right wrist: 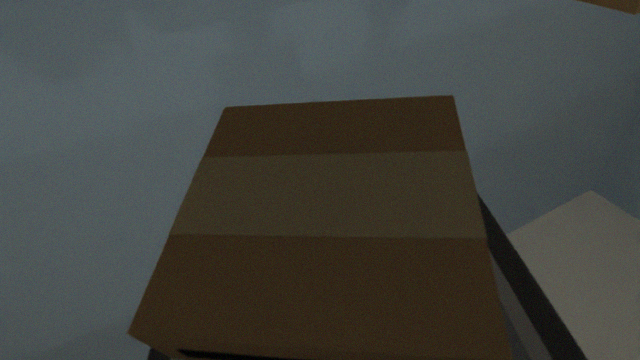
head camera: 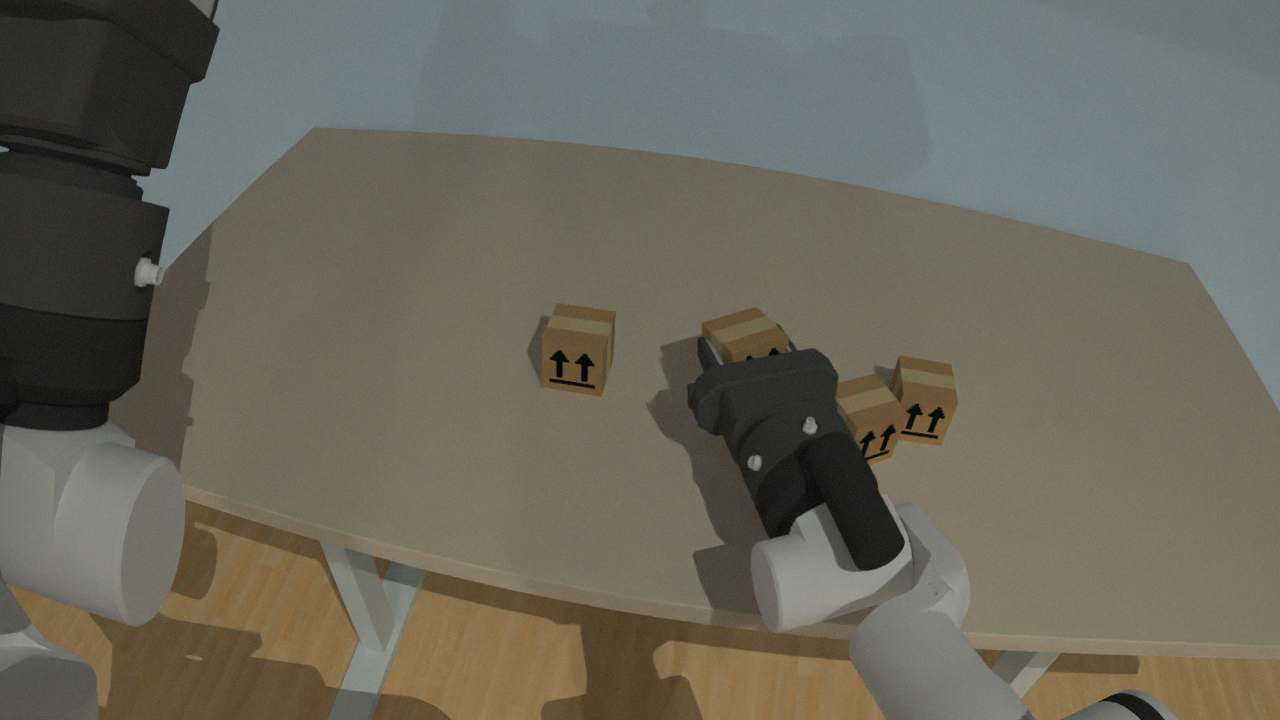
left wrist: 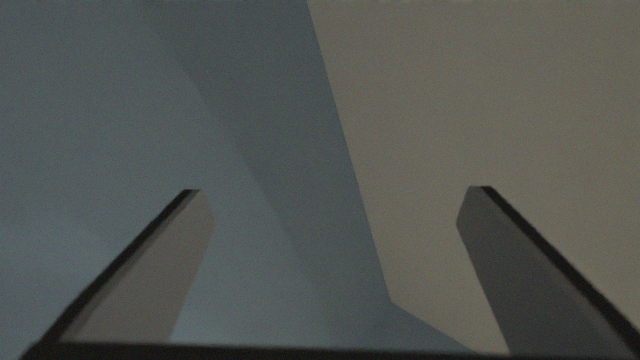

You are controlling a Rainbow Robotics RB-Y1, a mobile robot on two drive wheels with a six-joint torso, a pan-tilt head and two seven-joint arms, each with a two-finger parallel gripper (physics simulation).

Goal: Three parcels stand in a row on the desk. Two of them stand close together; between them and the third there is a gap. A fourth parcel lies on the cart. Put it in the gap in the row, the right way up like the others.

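Places are measured from the robot's base along level axes (x back, y right, z up), in metres.
Pixels of known places: left gripper, between the fingertips: (left wrist: pixel 331 205); right gripper, between the fingertips: (right wrist: pixel 328 211) (head camera: pixel 738 338).
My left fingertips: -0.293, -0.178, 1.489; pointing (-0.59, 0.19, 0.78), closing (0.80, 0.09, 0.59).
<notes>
For each thing: its top centre in the pictures, then the offset to it from my left fingertips, as dx, dy, dz. Level surfaces: height alone.
- brown parcel, centre of its top: (right wrist: pixel 338 322) (head camera: pixel 750 326) -0.243, +0.305, -0.418
- desk, height of its surface: dz -0.539
- single parcel, centre of its top: (head camera: pixel 579 325) -0.319, +0.164, -0.481
- nearer parcel, centre of its top: (head camera: pixel 867 399) -0.224, +0.422, -0.481
- farther parcel, centre of its top: (head camera: pixel 928 378) -0.255, +0.496, -0.481
My right gripper (head camera: pixel 748 347) is shut on a brown parcel (head camera: pixel 742 333) (right wrist: pixel 320 195) with a pale tape strip on top. It holds this parcel over the desk (head camera: pixel 402 268), between the single parcel (head camera: pixel 575 351) on the left and two parcels on the right. Its arrows are mostly hidden by the gripper. The single parcel stands upright, arrows up. Of the two close together, the nearer parcel (head camera: pixel 870 411) is partly hidden by my right gripper and the farther parcel (head camera: pixel 927 400) stands beside it; both have arrows up. My left gripper (left wrist: pixel 331 205) is open, with nothing between its fingers.
The desk has a curved far edge and a near edge with pale metal legs (head camera: pixel 359 595) below. My left arm (head camera: pixel 80 295) is at the left side of the head view, over the desk's left end. My right arm (head camera: pixel 841 564) reaches over the near edge. The cart does not show.
</notes>
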